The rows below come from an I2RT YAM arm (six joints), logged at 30 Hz.
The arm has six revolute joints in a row. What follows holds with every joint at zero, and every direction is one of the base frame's. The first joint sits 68 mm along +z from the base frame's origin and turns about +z. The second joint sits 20 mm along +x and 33.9 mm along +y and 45.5 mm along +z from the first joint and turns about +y. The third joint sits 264 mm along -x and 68.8 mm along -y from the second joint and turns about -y. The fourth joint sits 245 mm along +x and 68.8 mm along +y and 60 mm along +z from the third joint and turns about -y. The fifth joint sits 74 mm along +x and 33.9 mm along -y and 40.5 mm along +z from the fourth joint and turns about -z. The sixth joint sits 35.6 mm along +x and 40.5 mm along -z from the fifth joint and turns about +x. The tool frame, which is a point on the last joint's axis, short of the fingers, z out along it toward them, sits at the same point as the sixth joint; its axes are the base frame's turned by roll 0, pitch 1.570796 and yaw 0 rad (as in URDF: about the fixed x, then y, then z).
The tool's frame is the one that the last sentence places.
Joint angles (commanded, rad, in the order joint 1, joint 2, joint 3, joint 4, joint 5, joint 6), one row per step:
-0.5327 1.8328 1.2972 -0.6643 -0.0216 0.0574
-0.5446 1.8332 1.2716 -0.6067 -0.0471 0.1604
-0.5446 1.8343 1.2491 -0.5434 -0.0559 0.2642
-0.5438 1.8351 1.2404 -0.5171 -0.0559 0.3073
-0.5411 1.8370 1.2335 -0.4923 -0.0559 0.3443
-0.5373 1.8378 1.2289 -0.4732 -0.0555 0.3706
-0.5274 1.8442 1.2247 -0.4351 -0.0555 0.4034
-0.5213 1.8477 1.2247 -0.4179 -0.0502 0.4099
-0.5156 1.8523 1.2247 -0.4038 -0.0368 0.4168
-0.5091 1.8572 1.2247 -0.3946 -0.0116 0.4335
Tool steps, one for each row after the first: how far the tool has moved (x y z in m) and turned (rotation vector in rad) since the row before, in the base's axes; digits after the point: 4 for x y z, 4 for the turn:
-0.0007 -0.0037 -0.0049 0.0392 -0.0561 -0.0976
0.0021 -0.0009 -0.0039 0.0254 -0.0555 -0.0910
0.0010 -0.0003 -0.0015 0.0086 -0.0220 -0.0379
0.0016 0.0002 -0.0014 0.0071 -0.0205 -0.0303
0.0016 0.0007 -0.0006 0.0039 -0.0166 -0.0197
0.0047 0.0016 -0.0015 0.0006 -0.0301 -0.0188
0.0027 0.0009 -0.0003 -0.0079 -0.0109 -0.0022
0.0023 0.0007 -0.0009 -0.0115 -0.0040 -0.0071
0.0018 0.0008 -0.0013 -0.0132 0.0030 -0.0208

